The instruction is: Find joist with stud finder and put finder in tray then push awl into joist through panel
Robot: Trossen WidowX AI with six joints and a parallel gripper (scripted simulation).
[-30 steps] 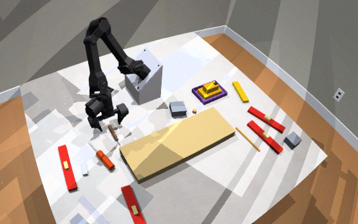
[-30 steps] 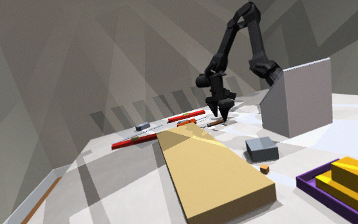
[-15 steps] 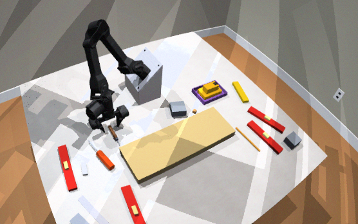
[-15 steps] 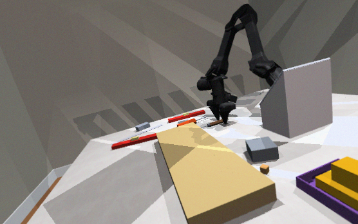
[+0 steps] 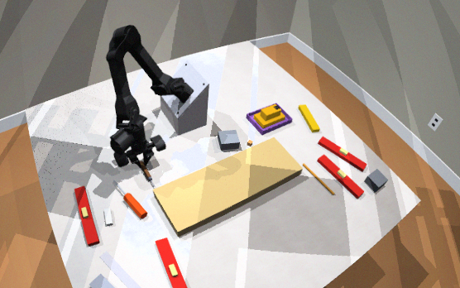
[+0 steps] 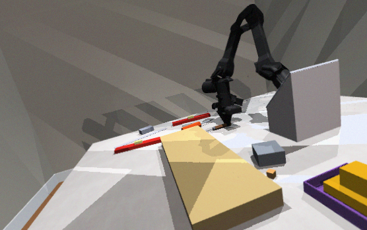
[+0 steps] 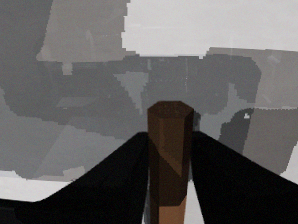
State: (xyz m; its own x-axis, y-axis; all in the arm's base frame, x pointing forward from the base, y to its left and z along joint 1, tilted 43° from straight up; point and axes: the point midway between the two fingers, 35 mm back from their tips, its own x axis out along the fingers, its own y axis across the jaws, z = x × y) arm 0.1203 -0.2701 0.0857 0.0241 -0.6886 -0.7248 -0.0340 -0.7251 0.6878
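Now: gripper tip 60 mm short of the awl. Round my gripper tip: small brown cube: 410 mm to the left, 110 mm ahead; orange-handled screwdriver: 110 mm to the right, 80 mm ahead, 10 mm above; purple tray: 570 mm to the left, 40 mm ahead, 10 mm above.
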